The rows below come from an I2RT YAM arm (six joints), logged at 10 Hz.
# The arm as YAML. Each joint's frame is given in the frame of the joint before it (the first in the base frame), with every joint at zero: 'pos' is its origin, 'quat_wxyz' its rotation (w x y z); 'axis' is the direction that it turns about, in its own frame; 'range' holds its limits. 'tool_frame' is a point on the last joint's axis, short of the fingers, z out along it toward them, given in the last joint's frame.
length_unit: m
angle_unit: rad
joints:
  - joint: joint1
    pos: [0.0, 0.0, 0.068]
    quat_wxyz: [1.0, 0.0, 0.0, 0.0]
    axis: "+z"
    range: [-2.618, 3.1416]
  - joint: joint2
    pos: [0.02, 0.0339, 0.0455]
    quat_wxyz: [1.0, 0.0, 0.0, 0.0]
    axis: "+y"
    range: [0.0, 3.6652]
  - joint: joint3
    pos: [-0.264, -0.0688, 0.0]
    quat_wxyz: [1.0, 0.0, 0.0, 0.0]
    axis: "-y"
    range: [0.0, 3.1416]
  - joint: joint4
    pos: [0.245, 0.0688, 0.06]
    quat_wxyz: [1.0, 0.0, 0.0, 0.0]
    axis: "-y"
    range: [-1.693, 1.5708]
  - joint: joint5
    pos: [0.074, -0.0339, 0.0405]
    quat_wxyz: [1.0, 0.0, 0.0, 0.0]
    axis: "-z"
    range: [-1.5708, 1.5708]
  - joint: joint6
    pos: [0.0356, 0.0, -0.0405]
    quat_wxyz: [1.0, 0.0, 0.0, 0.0]
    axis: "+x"
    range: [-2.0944, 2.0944]
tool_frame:
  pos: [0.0, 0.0, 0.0]
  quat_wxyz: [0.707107, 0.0, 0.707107, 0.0]
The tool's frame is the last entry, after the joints.
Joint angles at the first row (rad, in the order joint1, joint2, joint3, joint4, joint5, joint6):
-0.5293 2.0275 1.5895 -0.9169 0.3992 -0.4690
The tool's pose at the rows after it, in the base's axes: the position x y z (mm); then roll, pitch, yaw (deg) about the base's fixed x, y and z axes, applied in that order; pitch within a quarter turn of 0, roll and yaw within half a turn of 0:
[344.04 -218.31 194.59 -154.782 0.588 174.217]
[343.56 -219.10 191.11 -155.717 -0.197 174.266]
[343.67 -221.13 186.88 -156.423 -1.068 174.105]
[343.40 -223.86 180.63 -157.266 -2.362 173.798]
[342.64 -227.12 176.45 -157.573 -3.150 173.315]
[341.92 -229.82 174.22 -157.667 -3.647 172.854]
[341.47 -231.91 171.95 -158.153 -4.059 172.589]
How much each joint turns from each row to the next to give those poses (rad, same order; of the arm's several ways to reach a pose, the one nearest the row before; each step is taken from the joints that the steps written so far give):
-0.0026 0.0086 0.0062 -0.0103 -0.0059 -0.0003
-0.0031 0.0098 0.0025 -0.0111 -0.0097 -0.0024
-0.0045 0.0153 0.0074 -0.0108 -0.0049 -0.0008
-0.0064 0.0206 0.0079 -0.0139 -0.0038 0.0001
-0.0077 0.0143 0.0056 -0.0064 0.0011 0.0009
-0.0063 0.0092 0.0055 -0.0055 0.0023 0.0017
-0.0052 0.0092 0.0058 -0.0068 -0.0046 0.0005

